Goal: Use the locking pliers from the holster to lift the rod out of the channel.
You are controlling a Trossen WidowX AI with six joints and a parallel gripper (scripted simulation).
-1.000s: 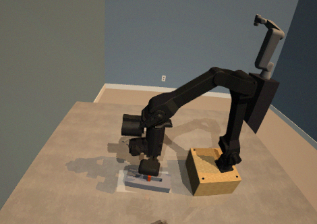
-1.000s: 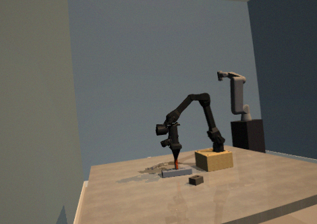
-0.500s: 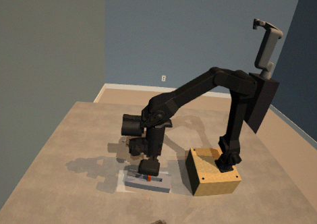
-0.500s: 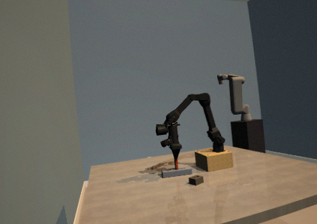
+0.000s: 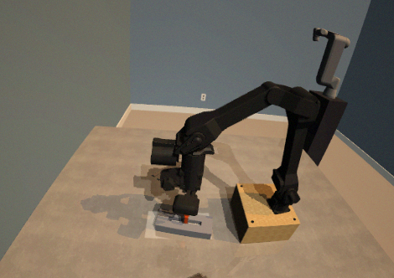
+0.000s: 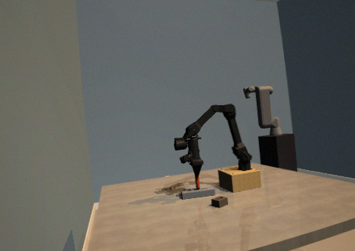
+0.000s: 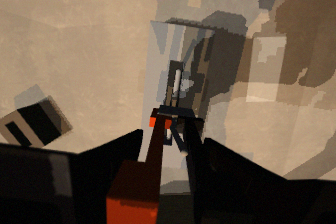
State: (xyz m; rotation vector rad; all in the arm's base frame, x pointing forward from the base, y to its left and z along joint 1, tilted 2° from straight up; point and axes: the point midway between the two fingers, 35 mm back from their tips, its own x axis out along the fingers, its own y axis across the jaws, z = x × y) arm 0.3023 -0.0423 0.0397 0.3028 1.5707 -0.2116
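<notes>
My gripper tip is 9 cm above the metal rod. From my gripper tip the other things lie so: grey channel block (9 cm below); then dark holster (22 cm to the left, 10 cm below); then orange handle (1 cm to the left).
</notes>
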